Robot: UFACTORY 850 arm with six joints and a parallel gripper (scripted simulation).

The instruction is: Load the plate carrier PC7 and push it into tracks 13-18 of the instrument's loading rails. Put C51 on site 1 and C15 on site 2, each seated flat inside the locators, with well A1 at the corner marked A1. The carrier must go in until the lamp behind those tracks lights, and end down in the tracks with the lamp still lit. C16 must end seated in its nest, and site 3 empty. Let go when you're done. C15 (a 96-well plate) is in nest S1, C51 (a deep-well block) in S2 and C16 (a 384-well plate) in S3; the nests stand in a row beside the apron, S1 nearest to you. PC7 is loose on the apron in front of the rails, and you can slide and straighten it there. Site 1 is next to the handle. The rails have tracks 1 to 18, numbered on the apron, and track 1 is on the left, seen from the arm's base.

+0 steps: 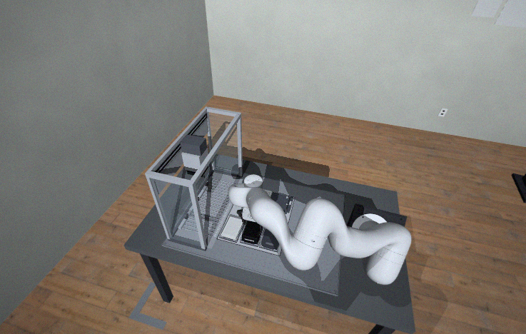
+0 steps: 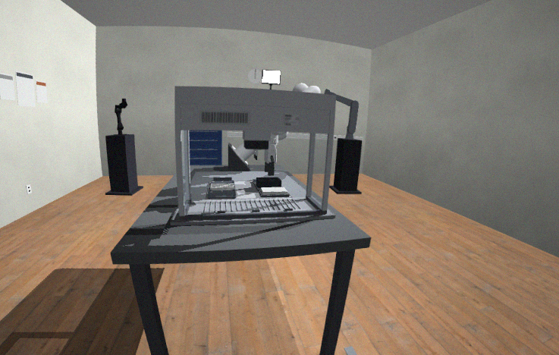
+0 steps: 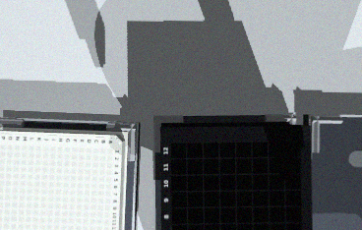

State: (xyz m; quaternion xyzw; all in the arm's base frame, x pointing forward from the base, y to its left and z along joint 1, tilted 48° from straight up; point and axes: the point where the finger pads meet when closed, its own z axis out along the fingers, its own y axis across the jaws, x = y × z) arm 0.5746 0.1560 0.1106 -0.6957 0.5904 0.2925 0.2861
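Right now the black deep-well block C51 is 6 cm below my hand. Also, from my hand: nest S1: 11 cm behind, 1 cm to the right, 9 cm below; then nest S2: 9 cm below; then white 96-well plate C15: 4 cm ahead, 25 cm to the right, 8 cm below.
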